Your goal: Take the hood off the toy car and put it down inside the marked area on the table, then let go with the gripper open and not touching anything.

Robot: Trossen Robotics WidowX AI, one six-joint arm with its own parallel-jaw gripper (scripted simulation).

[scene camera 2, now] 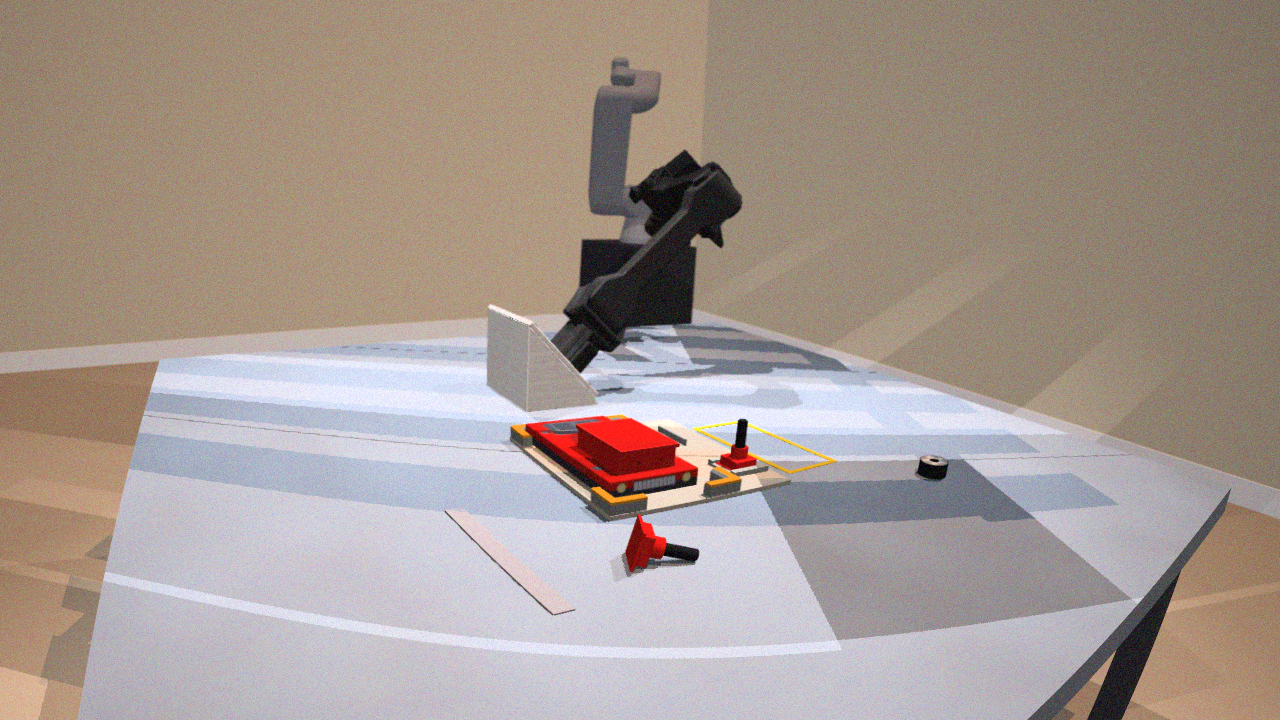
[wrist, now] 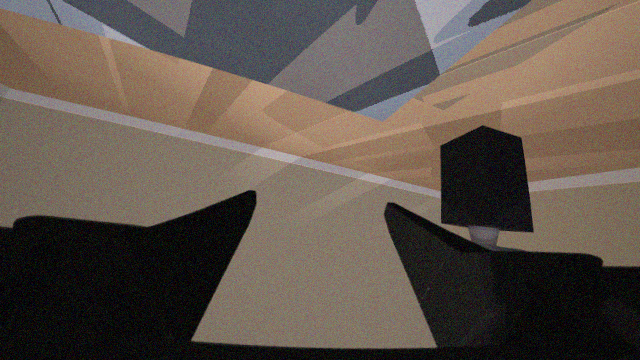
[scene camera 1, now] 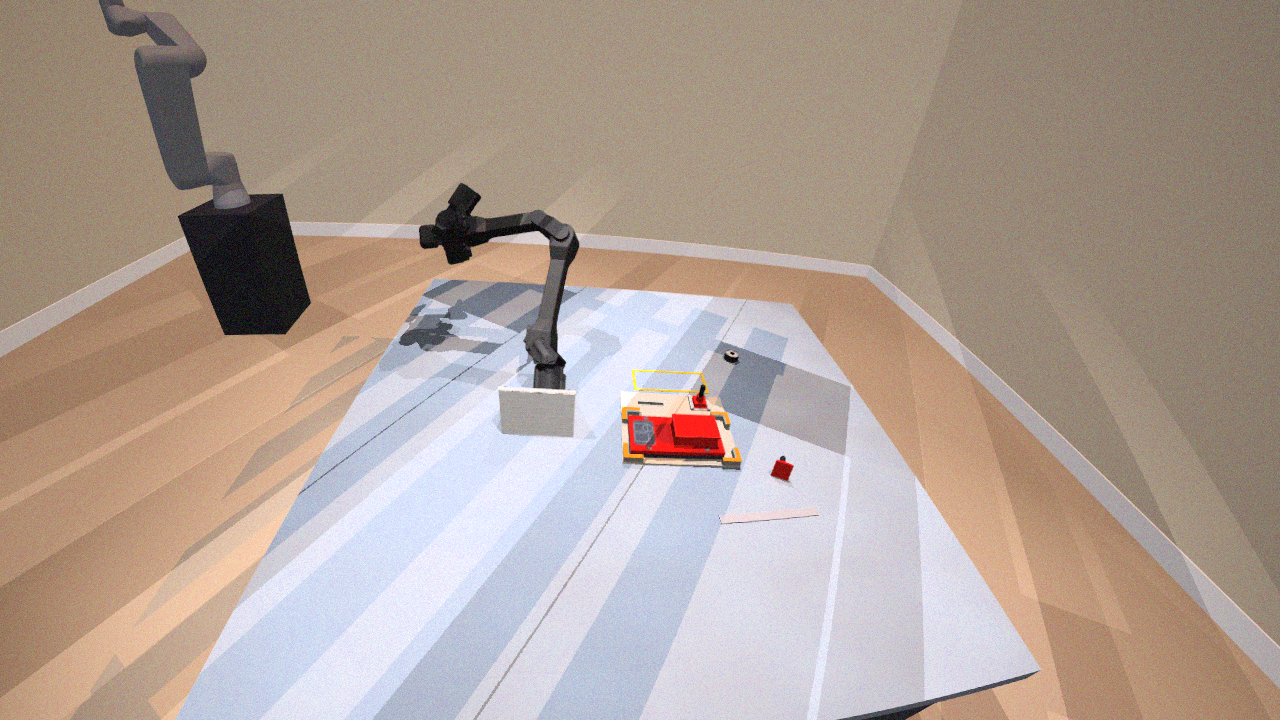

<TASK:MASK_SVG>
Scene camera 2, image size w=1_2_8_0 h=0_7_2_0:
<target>my gripper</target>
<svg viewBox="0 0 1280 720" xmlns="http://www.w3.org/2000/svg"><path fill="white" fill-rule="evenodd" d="M698 232L701 238L709 238L718 247L723 247L724 241L720 228L722 223L706 226ZM681 207L668 218L659 218L652 211L645 223L645 231L649 236L655 236L661 227L681 210Z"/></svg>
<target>thin strip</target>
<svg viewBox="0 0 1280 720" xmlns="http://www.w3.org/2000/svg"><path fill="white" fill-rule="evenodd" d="M445 509L446 514L486 554L553 616L576 610L572 604L569 604L559 593L554 591L513 553L507 550L501 542L492 536L464 508Z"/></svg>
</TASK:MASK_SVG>
